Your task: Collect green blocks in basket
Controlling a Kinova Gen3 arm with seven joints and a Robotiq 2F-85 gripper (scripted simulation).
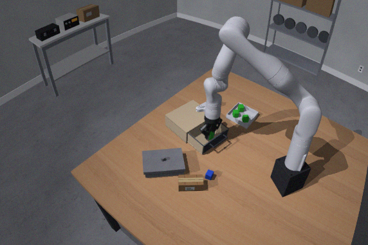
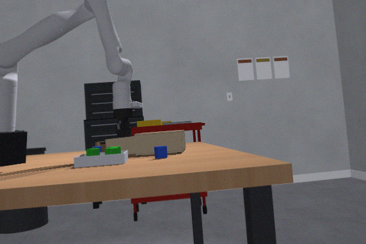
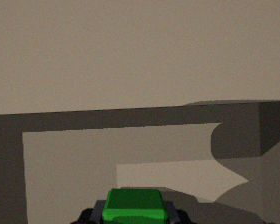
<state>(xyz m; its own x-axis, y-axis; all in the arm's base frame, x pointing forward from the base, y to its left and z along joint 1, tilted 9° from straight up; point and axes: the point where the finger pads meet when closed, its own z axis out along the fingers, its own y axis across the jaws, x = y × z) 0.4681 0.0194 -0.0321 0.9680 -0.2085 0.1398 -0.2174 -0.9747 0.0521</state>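
Now: the drawer 10 mm below my hand and 10 mm ahead of it. The rest, counted from my hand: grey lid 280 mm to the left, 60 mm ahead, 10 mm above; then white basket 280 mm to the right, 40 mm behind, 30 mm below; then light wooden cabinet 80 mm ahead, 10 mm to the right.
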